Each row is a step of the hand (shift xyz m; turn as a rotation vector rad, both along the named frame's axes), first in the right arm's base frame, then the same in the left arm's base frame.
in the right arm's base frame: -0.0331 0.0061 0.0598 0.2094 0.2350 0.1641
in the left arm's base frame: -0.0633 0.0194 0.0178 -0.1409 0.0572 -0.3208
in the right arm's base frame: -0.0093 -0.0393 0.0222 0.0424 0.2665 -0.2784
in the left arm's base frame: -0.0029 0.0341 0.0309 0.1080 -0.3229 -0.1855
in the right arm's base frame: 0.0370 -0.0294 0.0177 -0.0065 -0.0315 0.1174
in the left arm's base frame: 0.0167 0.0464 -0.0107 -0.0780 0.0917 0.0179
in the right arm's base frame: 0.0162 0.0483 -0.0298 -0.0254 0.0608 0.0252
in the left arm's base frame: 0.0076 -0.0413 -0.0414 -0.0589 -0.0328 -0.0209
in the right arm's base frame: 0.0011 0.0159 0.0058 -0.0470 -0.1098 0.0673
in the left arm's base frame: -0.0113 -0.0055 -0.0113 -0.0215 0.0890 0.1020
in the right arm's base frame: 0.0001 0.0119 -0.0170 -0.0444 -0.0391 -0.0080
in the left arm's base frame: 0.0075 -0.0182 -0.0066 0.0044 -0.0015 0.0595
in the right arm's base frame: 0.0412 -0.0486 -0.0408 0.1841 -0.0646 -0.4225
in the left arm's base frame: 0.0722 0.0226 0.0019 0.4353 -0.1470 -0.0741
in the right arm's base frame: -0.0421 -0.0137 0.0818 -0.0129 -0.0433 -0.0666
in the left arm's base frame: -0.0750 0.0416 0.0360 0.0652 -0.0221 0.0416
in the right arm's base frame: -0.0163 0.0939 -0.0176 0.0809 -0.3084 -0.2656
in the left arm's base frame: -0.0374 -0.0764 -0.0463 0.3824 0.0560 0.1510
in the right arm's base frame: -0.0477 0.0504 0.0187 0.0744 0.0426 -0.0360
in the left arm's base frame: -0.0590 -0.0409 0.0033 0.0410 -0.0151 -0.0821
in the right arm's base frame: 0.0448 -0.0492 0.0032 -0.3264 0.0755 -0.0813
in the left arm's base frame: 0.0404 0.0528 -0.0032 -0.1189 -0.2484 0.2073
